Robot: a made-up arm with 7 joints.
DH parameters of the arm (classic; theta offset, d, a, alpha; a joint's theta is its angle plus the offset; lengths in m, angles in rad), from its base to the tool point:
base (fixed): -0.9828 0 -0.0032 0
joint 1: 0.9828 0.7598 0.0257 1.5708
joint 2: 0 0.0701 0.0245 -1.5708
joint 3: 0 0.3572 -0.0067 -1.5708
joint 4: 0 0.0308 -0.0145 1.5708
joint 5: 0 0.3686 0.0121 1.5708
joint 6: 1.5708 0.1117 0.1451 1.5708
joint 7: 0 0.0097 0.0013 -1.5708
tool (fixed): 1.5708 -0.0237 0 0
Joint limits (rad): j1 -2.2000..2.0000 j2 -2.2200..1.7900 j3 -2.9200..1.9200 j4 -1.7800..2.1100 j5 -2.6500..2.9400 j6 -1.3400..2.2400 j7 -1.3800..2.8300
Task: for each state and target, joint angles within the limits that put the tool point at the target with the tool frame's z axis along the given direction. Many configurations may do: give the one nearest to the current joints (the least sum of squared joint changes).
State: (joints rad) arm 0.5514 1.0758 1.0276 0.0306 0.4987 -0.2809 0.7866
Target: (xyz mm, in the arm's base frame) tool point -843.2 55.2 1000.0 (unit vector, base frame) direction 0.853 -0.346 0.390
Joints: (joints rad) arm -0.1984 1.3550 0.8815 -0.1274 0.3734 -0.0975 0.9743
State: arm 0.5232 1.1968 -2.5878 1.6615 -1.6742 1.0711 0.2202
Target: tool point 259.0 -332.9 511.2 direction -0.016 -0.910 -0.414
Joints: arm 0.9802 1.7267 -2.6610 2.1100 -1.8999 1.3689 0.0212
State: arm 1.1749 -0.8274 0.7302 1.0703 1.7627 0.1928 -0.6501
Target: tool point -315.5 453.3 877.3 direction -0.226 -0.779 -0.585
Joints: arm 1.3036 -0.6857 1.1652 1.5491 1.8011 0.1325 0.1123
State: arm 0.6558 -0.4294 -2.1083 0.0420 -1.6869 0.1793 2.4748
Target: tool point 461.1 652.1 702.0 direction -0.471 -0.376 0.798
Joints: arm 0.8482 -0.9776 -2.4835 -0.8551 -1.9175 0.7159 2.2751
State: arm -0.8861 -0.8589 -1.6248 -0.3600 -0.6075 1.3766 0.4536
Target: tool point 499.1 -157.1 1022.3 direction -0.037 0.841 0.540
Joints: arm -0.7889 -0.6959 -1.8813 -0.6935 -0.6684 1.9993 0.4895
